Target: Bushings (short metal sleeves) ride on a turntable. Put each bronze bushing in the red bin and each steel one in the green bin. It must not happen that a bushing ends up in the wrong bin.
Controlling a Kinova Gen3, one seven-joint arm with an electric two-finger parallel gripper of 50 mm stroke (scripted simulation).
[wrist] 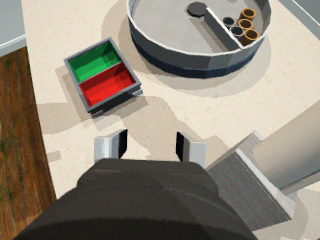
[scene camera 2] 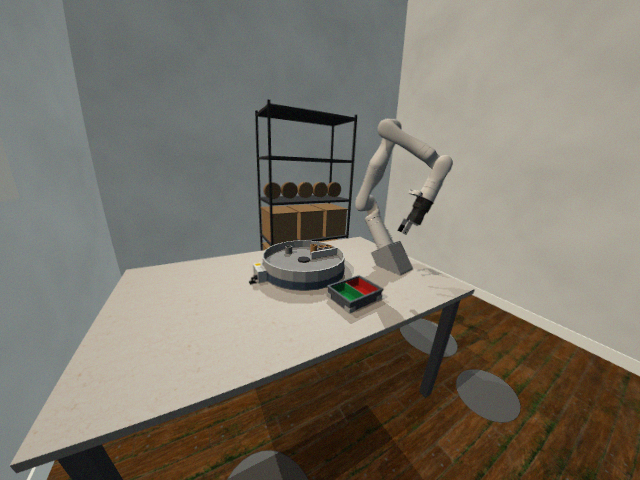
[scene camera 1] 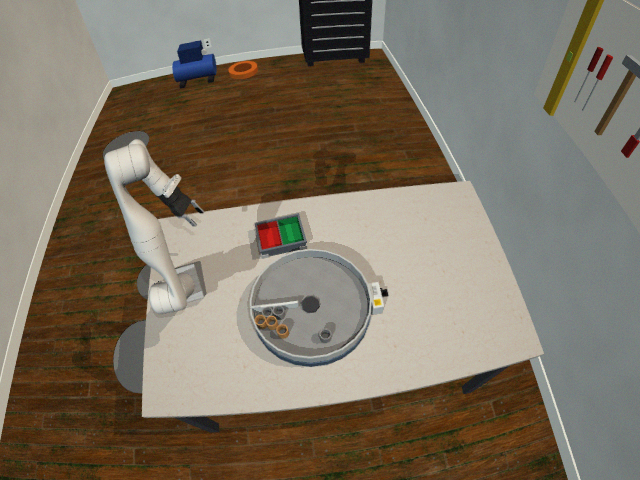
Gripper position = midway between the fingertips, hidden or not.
Observation:
In view: the gripper (wrist: 151,141) and a turntable (scene camera 2: 300,259).

